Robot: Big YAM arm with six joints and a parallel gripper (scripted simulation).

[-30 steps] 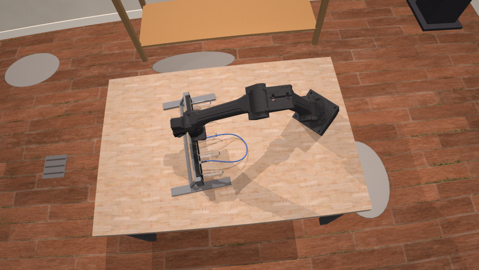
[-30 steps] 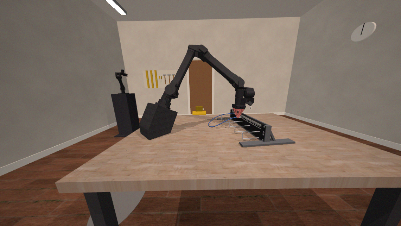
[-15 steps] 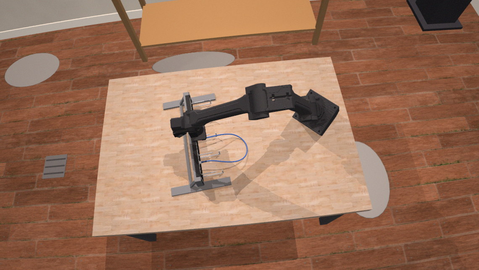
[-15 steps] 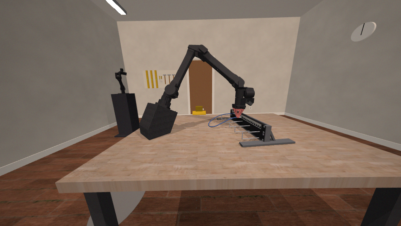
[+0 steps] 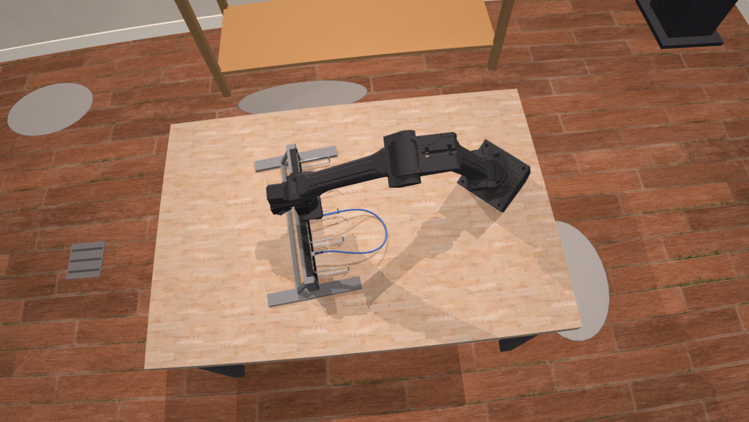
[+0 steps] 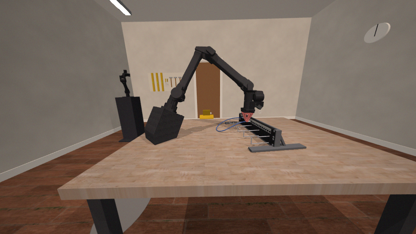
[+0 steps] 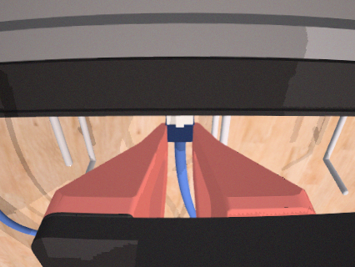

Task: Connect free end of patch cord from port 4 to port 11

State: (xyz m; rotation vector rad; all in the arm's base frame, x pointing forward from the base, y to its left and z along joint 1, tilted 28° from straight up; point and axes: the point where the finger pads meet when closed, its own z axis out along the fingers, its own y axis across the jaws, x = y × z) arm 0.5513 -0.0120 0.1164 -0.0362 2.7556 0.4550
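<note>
My hand is 20 mm short of the white plug.
</note>
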